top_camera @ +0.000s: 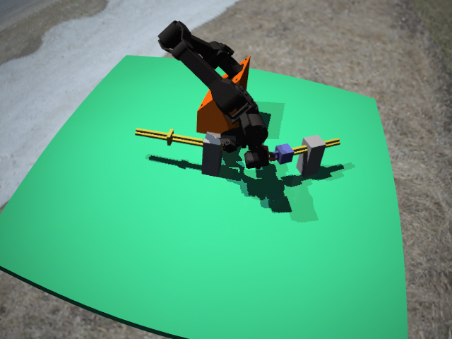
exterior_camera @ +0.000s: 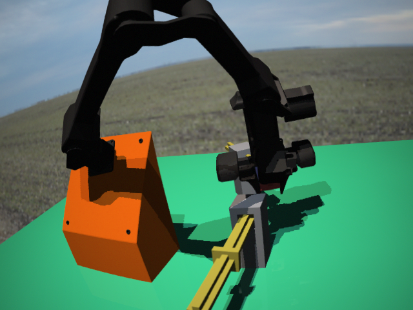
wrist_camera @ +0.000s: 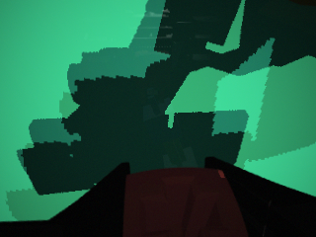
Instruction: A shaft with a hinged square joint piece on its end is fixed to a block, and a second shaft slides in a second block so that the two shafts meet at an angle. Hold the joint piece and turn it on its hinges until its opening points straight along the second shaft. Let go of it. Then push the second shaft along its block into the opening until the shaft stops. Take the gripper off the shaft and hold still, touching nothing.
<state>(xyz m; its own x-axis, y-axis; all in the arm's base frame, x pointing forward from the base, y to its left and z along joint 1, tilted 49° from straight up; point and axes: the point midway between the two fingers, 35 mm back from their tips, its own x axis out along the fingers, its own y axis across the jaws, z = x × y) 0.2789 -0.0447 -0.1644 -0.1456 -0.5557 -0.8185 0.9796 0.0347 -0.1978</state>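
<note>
Now: gripper tip 4 cm below the red joint piece and 1 cm to the right of it.
</note>
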